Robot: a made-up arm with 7 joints. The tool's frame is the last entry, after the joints.
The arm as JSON. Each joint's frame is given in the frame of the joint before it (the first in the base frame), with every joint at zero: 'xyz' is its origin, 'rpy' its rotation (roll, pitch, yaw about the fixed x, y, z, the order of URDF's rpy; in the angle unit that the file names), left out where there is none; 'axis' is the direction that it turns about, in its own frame. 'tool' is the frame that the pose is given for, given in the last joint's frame.
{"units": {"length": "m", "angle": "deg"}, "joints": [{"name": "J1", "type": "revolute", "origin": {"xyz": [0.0, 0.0, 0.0], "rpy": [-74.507, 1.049, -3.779]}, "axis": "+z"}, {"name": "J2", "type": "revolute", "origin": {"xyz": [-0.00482, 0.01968, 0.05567], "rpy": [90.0, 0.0, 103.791]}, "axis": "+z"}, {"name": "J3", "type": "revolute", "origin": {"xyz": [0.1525, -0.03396, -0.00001], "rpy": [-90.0, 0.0, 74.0]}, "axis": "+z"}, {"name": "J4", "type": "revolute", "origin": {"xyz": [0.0, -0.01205, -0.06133], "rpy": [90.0, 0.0, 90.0]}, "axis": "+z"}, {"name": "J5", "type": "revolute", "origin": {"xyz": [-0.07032, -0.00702, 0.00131], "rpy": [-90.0, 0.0, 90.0]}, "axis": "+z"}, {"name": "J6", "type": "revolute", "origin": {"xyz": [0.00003, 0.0, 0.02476], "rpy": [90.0, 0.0, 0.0]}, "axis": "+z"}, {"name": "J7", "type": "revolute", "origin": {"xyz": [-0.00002, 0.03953, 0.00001], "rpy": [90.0, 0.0, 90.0]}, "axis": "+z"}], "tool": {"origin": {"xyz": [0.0, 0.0, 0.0]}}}
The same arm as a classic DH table. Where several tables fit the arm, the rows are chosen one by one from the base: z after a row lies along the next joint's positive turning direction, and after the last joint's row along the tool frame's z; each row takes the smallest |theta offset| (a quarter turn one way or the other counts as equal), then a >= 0, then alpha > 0; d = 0 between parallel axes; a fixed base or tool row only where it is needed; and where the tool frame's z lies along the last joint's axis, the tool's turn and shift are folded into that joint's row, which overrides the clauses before.
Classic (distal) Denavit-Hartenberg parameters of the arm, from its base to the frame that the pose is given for. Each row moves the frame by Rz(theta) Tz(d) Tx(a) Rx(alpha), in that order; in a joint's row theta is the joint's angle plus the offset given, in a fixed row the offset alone. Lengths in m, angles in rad.
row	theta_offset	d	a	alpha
base (fixed)	-0.071	0	0	-1.3004
J1	-1.3111	0.0557	-0.0203	-1.5708
J2	1.2915	0	-0.0094	1.5708
J3	1.5708	-0.2173	0.0121	-1.5708
J4	1.5708	0.0013	0.007	1.5708
J5	0	0.0951	0	-1.5708
J6	-1.5708	0	0.0395	1.5708
J7	0	0	0	0

